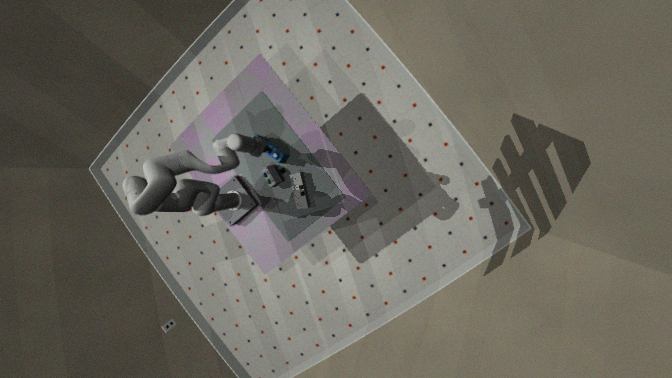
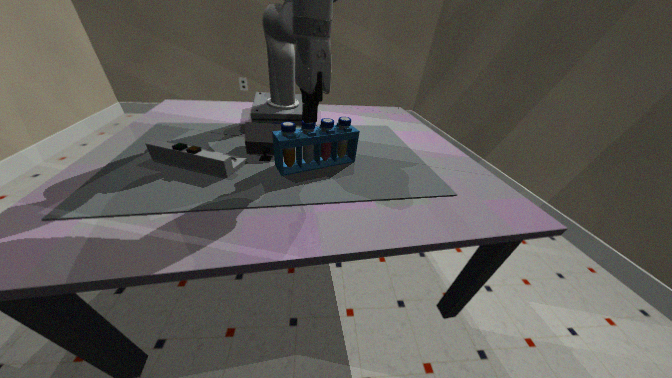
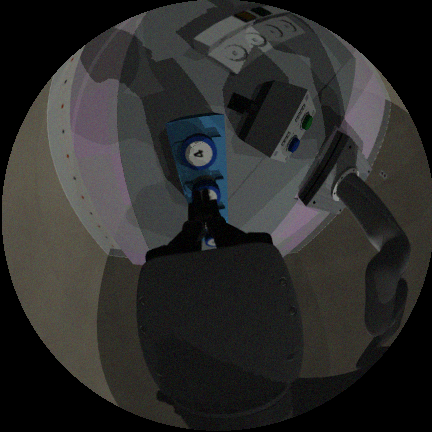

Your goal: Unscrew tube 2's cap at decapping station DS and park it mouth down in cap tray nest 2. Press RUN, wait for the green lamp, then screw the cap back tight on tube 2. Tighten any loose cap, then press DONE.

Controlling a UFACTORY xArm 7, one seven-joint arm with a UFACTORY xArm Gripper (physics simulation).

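Places are measured from the arm's base along level axes (x back, y right, z up), in centimetres.
Pixels of known places: gripper, fingertip midpoint: (image 1: 268, 149) (image 2: 309, 121) (image 3: 202, 199); arm's base, link origin: (image 1: 233, 200) (image 2: 283, 103) (image 3: 344, 183).
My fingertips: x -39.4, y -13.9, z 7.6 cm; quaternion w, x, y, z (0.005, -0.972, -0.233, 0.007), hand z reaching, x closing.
Observation:
Ahead of a thing's pixels: the offset from my fingertips to its top centre. "spot": to the spot under its first point. Level surfaces: height alone.
A blue rack @(dx +1.6, dy -2.0, dz -2.1 cm) (image 2: 316, 137) (image 3: 179, 125) (image 1: 277, 154) holds several tubes with blue-rimmed white caps. My gripper (image 2: 308, 118) (image 3: 202, 199) is shut and empty. It points straight down with its fingertips on or just above the second cap from the left (image 2: 308, 125), the one next to cap 4 @(dx -2.1, dy +4.9, dz -0.3 cm) (image 3: 198, 151) (image 2: 288, 127). I cannot tell whether the fingertips touch it. Another cap @(dx +5.2, dy -9.0, dz -0.3 cm) (image 3: 209, 241) shows between the finger bases. The grey decapping station @(dx +8.9, dy +12.7, dz -4.0 cm) (image 3: 273, 116) (image 1: 277, 175) carries a green button @(dx +11.0, dy +15.1, dz -4.9 cm) (image 3: 306, 121) and a blue button @(dx +11.3, dy +10.6, dz -4.9 cm) (image 3: 293, 144). The white cap tray @(dx -1.5, dy +28.4, dz -7.1 cm) (image 2: 192, 160) (image 3: 245, 40) (image 1: 301, 190) has round empty nests.
The rack, station and tray stand on a grey mat @(dz -12.4 cm) (image 2: 376, 183) on a pink table @(dz -12.7 cm) (image 2: 376, 220). The arm's base (image 2: 277, 110) (image 3: 326, 173) stands behind the station. Two small dark lamps @(spot: dx -3.8, dy +29.8, dz -7.8 cm) (image 2: 185, 148) sit at the tray's far end.

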